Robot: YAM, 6 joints.
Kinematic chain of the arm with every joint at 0, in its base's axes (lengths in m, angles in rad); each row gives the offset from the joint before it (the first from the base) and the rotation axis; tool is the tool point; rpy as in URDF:
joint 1: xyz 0 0 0.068 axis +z
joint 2: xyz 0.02 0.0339 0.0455 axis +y
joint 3: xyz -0.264 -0.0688 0 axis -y
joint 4: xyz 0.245 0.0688 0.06 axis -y
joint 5: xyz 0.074 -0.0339 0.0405 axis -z
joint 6: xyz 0.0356 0 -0.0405 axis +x
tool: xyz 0 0 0 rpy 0 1.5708 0
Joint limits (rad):
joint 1: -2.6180..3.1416
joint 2: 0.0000..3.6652
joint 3: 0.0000..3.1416
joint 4: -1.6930..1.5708
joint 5: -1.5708..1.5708
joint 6: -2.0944..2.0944
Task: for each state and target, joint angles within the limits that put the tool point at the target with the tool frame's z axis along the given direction. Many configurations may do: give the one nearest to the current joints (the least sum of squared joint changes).
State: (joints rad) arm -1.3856 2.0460 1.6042 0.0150 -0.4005 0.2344
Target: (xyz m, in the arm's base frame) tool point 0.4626 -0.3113 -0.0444 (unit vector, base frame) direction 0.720 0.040 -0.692
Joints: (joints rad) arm -0.6212 2.9169 2.1137 -0.0853 -0.4688 0.2344
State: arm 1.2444 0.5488 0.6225 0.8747 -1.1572 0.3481
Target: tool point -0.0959 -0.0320 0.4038 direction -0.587 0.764 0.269
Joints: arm 0.6681 0.0016 0.7197 0.8064 -1.2982 0.3481
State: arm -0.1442 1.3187 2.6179 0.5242 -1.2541 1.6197
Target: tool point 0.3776 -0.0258 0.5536 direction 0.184 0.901 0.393
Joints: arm -0.1547 2.0679 2.3258 1.2040 -1.1644 1.6197
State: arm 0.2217 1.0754 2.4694 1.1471 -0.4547 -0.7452
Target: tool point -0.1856 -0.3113 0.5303 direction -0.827 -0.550 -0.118
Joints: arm 1.0793 0.8815 2.6619 1.4952 -0.4887 -0.7452
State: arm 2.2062 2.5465 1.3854 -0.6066 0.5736 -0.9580
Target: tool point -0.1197 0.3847 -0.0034 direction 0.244 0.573 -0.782
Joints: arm 1.9096 2.3674 1.1449 0.1828 0.4342 -0.9580
